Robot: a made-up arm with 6 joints.
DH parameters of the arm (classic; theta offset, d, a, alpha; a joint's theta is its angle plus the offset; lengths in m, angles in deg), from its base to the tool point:
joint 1: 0 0.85 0.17 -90
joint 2: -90 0 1.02 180
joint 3: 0 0 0.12 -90
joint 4: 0 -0.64 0 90
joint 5: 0 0 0 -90
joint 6: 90 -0.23 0 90
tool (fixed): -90 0 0 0
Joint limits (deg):
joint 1: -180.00..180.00
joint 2: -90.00..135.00
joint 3: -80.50..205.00
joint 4: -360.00..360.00
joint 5: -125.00..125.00
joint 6: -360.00..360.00
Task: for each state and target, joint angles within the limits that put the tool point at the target. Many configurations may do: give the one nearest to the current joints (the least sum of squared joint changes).
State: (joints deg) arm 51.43 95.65 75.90 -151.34 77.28 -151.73
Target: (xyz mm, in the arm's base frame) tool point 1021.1 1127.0 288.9
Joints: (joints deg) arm 51.28 91.93 42.16 -156.32 96.40 -151.73
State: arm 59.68 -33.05 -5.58 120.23 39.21 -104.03
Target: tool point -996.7 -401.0 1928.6
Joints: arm 29.00 -72.99 30.89 112.18 38.50 -104.03
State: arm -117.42 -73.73 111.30 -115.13 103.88 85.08
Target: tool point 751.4 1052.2 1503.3
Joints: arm -134.27 -59.49 105.77 -118.39 103.86 85.08
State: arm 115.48 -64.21 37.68 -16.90 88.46 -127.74
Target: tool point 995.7 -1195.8 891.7
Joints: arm 127.27 -90.00 57.94 -17.31 95.18 -127.74
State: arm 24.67 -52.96 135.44 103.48 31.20 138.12
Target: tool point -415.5 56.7 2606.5
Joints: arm 6.89 -10.79 100.04 105.13 28.55 138.12
